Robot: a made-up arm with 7 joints.
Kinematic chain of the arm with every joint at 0, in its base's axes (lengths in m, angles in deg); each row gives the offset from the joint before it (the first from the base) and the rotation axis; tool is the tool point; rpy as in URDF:
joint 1: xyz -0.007 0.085 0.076 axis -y
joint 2: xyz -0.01 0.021 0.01 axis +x
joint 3: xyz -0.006 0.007 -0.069 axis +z
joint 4: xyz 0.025 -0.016 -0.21 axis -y
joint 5: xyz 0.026 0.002 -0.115 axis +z
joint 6: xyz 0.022 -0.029 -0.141 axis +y
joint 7: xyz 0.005 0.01 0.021 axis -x
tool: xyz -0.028 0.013 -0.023 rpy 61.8 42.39 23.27
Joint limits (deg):
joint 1: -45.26..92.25
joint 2: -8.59..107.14
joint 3: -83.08..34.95
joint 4: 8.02..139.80
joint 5: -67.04..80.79
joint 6: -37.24..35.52
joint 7: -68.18..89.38
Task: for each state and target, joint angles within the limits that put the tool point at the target. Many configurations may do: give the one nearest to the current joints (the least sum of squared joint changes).
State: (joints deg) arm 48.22 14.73 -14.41 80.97 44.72 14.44 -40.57
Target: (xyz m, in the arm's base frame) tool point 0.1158 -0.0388 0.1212
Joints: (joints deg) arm 52.63 -8.59 -44.99 131.94 43.81 14.90 -37.84
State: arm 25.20 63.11 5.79 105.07 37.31 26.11 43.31
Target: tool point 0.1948 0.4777 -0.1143
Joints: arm -9.66 65.50 7.53 51.28 33.30 25.14 39.37
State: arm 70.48 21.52 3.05 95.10 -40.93 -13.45 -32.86
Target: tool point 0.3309 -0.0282 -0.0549
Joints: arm 32.19 2.73 -31.84 80.53 -40.78 -12.97 -31.32
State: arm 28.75 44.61 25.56 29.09 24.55 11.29 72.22
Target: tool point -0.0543 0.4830 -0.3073
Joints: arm -20.86 42.05 30.09 8.02 22.51 -22.57 54.69
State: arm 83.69 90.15 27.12 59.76 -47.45 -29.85 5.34
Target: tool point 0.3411 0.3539 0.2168
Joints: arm 67.68 47.27 -4.11 65.50 -46.82 -31.53 7.44
